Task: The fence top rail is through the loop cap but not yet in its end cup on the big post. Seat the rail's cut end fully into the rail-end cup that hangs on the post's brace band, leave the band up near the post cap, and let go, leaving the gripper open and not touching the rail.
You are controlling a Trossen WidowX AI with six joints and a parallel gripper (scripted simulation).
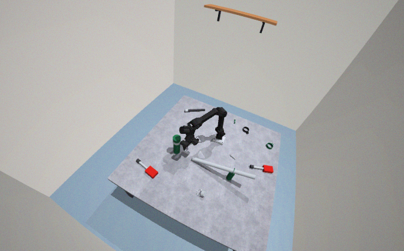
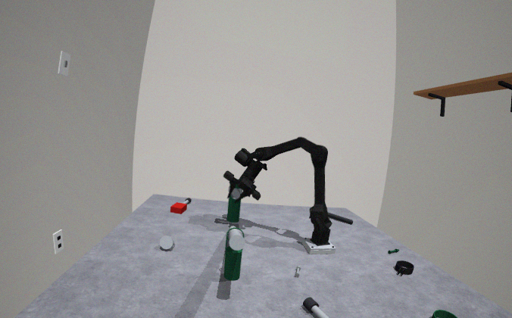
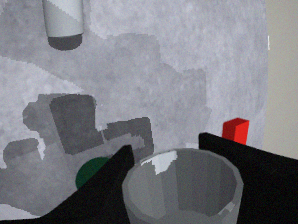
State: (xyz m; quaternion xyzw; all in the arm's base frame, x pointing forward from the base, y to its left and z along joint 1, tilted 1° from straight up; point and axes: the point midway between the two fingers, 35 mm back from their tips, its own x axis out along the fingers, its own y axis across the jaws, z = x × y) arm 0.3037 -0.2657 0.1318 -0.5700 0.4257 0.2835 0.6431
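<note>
My gripper tip is now 30 mm below the rail-end cup, 20 mm to the left of it and 20 mm past it. Round my gripper tip: green post: 430 mm to the left, 80 mm ahead, 20 mm below; green bolt: 620 mm behind, 420 mm to the left, 120 mm below; white fitting: 280 mm ahead, 210 mm to the left, 110 mm below.
</note>
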